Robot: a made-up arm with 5 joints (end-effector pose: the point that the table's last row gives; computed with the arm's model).
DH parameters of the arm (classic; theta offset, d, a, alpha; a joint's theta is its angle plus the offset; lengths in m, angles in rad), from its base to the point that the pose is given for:
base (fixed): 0 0 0.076 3.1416
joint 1: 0 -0.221 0.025 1.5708
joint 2: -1.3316 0 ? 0
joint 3: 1.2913 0 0.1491 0
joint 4: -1.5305 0.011 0 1.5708
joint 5: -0.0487 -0.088 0 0
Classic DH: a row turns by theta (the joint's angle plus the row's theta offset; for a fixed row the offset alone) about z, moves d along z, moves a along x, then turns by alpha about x.
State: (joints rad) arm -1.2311 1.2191 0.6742 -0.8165 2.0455
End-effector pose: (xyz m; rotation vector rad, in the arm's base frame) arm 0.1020 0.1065 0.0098 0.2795 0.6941 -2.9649
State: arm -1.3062 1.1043 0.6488 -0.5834 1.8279
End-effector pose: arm 0.0969 0.1192 0.0114 -0.1441 -0.5980 3.0246
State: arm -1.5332 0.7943 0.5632 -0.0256 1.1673
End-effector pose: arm 0.0709 0.1560 0.0344 0.0671 -0.3190 2.6353
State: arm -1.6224 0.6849 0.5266 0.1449 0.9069
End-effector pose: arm 0.0563 0.1683 0.0485 0.1047 -0.2606 2.4686
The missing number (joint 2, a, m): 0.0844
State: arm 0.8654 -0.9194 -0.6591 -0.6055 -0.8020
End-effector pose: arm 0.0287 0.0725 0.5075 0.0196 2.6687 -0.6392
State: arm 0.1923 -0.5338 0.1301 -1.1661 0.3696
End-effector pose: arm 0.2108 -0.0151 0.4538 -0.7971 -3.0378 0.0001
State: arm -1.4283 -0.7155 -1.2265 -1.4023 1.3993
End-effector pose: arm 0.0425 -0.1564 0.4149 -0.0709 1.8246 2.2027
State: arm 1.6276 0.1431 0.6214 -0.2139 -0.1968
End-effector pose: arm 0.0732 -0.2434 0.1545 -0.7470 -0.9032 -1.6875
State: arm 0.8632 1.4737 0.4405 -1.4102 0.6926
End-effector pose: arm 0.1761 -0.1001 0.0242 -0.7313 -0.7794 -0.1981
